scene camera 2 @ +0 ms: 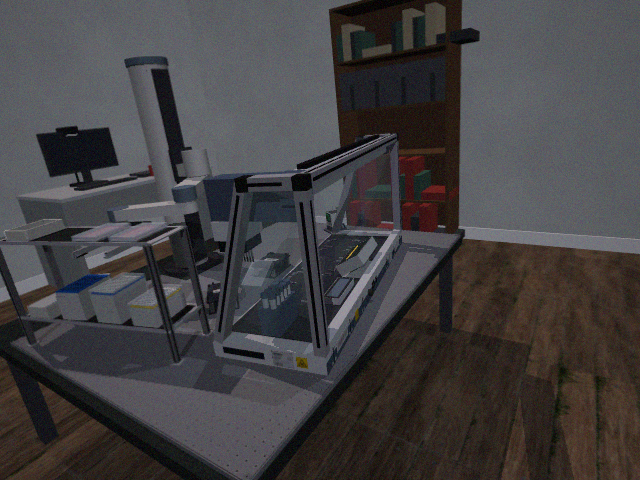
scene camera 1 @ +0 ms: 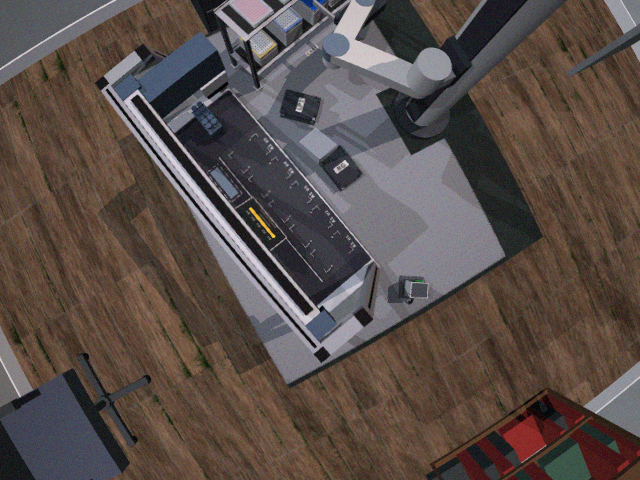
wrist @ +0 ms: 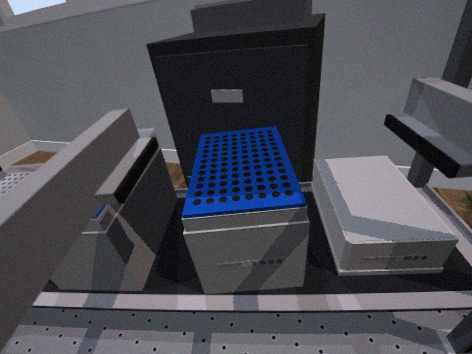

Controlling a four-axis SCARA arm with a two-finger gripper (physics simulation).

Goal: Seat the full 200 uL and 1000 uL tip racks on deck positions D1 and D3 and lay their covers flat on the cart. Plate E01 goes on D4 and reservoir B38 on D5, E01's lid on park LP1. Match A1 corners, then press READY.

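In the wrist view my gripper (wrist: 266, 113) is open and empty, its fingers on either side of a blue-topped tip rack (wrist: 242, 170) (scene camera 2: 82, 290) with dark holes, marked 1000. A rack with pale tips and a blue edge (wrist: 115, 257) (scene camera 1: 286, 20) (scene camera 2: 117, 291) stands to its left, partly hidden by the left finger. A yellow-edged tip rack (scene camera 1: 262, 44) (scene camera 2: 157, 304) stands beyond it on the same lower shelf. Pinkish plates (scene camera 1: 250, 9) (scene camera 2: 138, 231) lie on the cart's top shelf. The deck (scene camera 1: 230, 112) bears no racks. Park LP1 (scene camera 1: 300, 106) stands beside it.
A low white box (wrist: 385, 200) stands right of the blue-topped rack. The cart has metal posts (scene camera 1: 251, 64) (scene camera 2: 162, 299). A pale open tray (scene camera 2: 35, 228) is on its top shelf. A dark cabinet (wrist: 270, 95) stands behind. The deck's frame (scene camera 2: 308, 263) encloses blue tubes (scene camera 2: 276, 304).
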